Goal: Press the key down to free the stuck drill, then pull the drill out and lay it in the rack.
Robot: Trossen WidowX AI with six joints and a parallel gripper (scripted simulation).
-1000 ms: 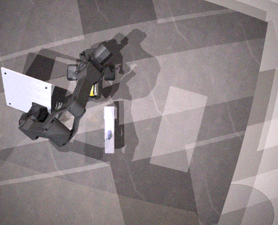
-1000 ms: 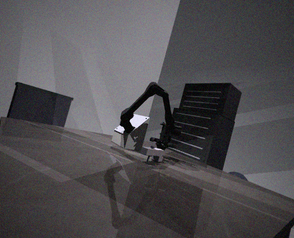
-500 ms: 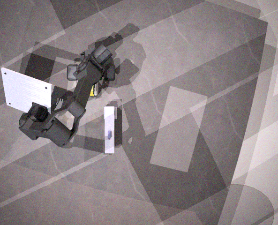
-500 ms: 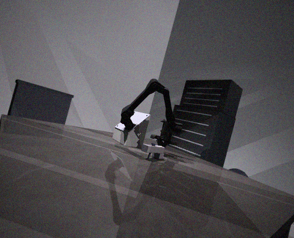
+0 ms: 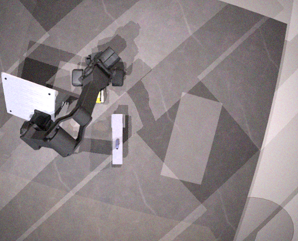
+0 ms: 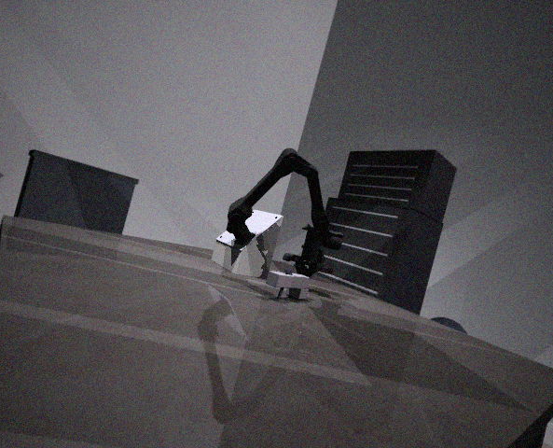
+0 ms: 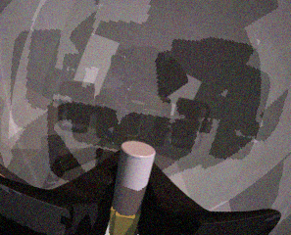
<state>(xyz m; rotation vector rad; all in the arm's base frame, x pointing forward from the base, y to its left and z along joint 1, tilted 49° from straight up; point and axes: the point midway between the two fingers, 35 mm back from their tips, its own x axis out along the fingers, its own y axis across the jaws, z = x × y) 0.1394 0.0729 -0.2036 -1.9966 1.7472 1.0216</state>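
Right now the drill is 10 mm ahead of my gripper tip, 40 mm to the right of it and 40 mm above it. From my gripper tip the other things lie so: blue-grey key 150 mm ahead, 210 mm to the right, 40 mm above; beige rack 10 mm ahead, 50 mm to the right, 10 mm above.
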